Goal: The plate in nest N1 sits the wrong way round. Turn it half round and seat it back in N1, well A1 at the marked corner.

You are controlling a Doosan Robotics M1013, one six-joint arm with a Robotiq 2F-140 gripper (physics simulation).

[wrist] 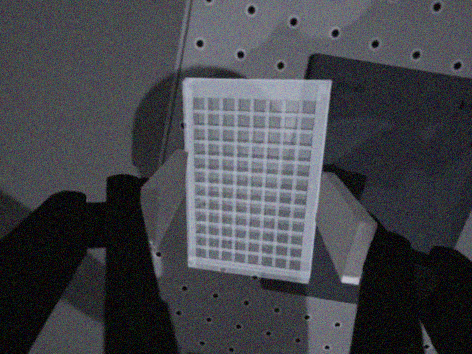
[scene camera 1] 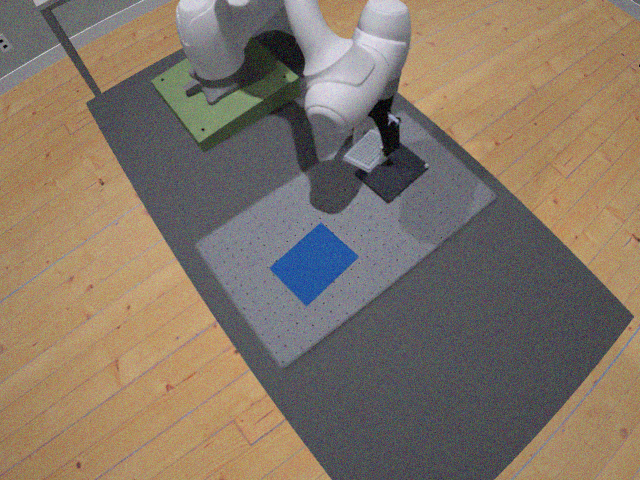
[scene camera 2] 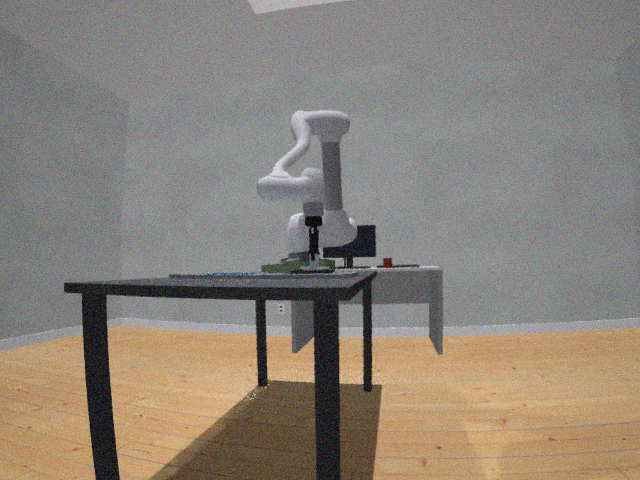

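Note:
The white plate (scene camera 1: 363, 152) (wrist: 252, 180), a grid of square wells in a pale rim, lies flat beside a dark square slab (scene camera 1: 395, 180) (wrist: 400, 140). My gripper (scene camera 1: 373, 146) (scene camera 2: 313, 262) (wrist: 252, 182) points down over the plate, with one pale finger pad against each long side in the wrist view; it is shut on the plate. In scene camera 1 the arm partly covers the far finger. Nest N1 under the plate is hidden, and neither its marked corner nor well A1 can be made out. A small white spot marks one corner of the dark slab.
The grey perforated board (scene camera 1: 242, 258) (wrist: 270, 40) carries a flat blue rectangle (scene camera 1: 314, 264) (scene camera 2: 235, 273). The arm stands on a green base block (scene camera 1: 217, 121) (scene camera 2: 273, 268) on the dark table (scene camera 1: 439, 335) (scene camera 2: 206, 291). A desk (scene camera 2: 403, 286) with a dark monitor (scene camera 2: 367, 240) stands behind.

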